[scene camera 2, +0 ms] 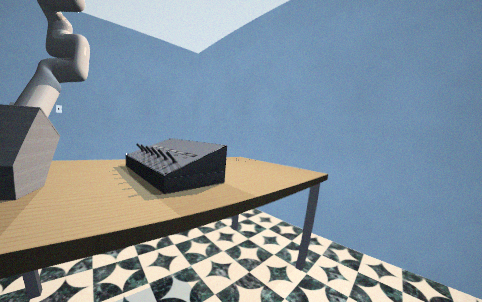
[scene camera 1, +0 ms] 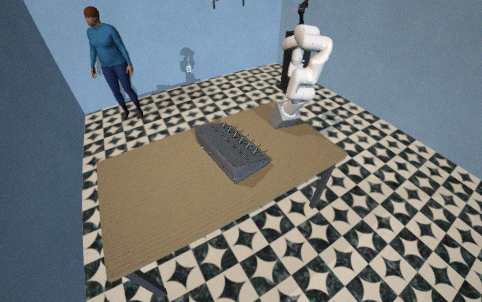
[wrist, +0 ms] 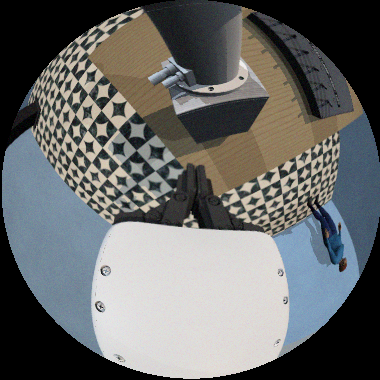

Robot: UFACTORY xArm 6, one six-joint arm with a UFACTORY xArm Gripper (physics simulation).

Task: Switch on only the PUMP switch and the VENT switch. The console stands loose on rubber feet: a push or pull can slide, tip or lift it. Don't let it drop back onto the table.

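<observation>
The dark grey console (scene camera 1: 222, 150) (scene camera 2: 195, 162) (wrist: 320, 65) stands flat on the table, with a sloped top and a row of several thin lever switches (scene camera 1: 240, 136) (scene camera 2: 155, 151) (wrist: 312, 68) along its side nearer the robot base. The labels are too small to read, so I cannot tell which levers are PUMP and VENT, nor their positions. My gripper (wrist: 192, 175) is shut and empty, high above and away from the console; in the wrist view its fingertips lie together, below the robot base. The gripper is hidden behind the arm in the scene camera 1 view.
The wooden table (scene camera 1: 150, 200) (scene camera 2: 90, 200) (wrist: 250, 165) carries the console and the robot base (scene camera 1: 285, 116) (scene camera 2: 35, 150) (wrist: 225, 117). A person (scene camera 1: 111, 50) (wrist: 332, 240) stands on the floor beyond the table. A dark pedestal (scene camera 1: 287, 65) stands behind the arm.
</observation>
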